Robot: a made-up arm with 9 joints.
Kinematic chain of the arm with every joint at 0, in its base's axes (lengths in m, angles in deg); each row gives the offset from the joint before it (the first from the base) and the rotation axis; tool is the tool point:
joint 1: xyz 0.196 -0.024 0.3 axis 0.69 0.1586 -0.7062
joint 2: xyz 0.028 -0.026 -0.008 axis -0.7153 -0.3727 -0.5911
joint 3: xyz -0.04 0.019 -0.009 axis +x
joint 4: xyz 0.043 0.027 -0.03 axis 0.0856 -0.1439 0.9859
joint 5: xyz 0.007 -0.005 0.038 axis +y
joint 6: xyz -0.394 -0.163 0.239 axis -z
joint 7: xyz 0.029 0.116 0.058 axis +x
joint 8: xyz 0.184 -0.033 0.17 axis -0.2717 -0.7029 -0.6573
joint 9: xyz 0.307 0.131 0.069 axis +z
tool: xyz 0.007 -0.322 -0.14
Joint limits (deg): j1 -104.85..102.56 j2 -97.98..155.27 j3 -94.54..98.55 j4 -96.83..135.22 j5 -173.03..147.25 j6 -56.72..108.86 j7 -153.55..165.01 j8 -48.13..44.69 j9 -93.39..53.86
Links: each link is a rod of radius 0.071 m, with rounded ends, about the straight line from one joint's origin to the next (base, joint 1, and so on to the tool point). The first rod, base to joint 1, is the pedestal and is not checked.
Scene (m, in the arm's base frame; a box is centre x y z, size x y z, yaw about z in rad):
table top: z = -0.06
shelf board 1: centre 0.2 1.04 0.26 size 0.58 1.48 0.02 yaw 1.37
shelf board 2: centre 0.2 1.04 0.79 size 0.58 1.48 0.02 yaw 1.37
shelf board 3: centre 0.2 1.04 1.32 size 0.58 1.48 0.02 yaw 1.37
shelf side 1: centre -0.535 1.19 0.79 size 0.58 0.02 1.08 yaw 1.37
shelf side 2: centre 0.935 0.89 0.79 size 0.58 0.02 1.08 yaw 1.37
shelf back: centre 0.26 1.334 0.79 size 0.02 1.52 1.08 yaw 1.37
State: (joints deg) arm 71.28 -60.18 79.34 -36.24 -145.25 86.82 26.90 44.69 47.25
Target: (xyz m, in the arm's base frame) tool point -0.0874 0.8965 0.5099
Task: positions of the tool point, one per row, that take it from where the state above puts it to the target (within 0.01 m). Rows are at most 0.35 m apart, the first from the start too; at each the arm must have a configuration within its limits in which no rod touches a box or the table.
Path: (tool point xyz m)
1: 0.0764 0.7192 1.0455
2: 0.0441 0.5670 1.0257
3: -0.0550 0.6445 0.7519
4: -0.1546 0.5667 0.5099
5: -0.1341 0.7379 0.5197
6: -0.0873 0.8965 0.5100

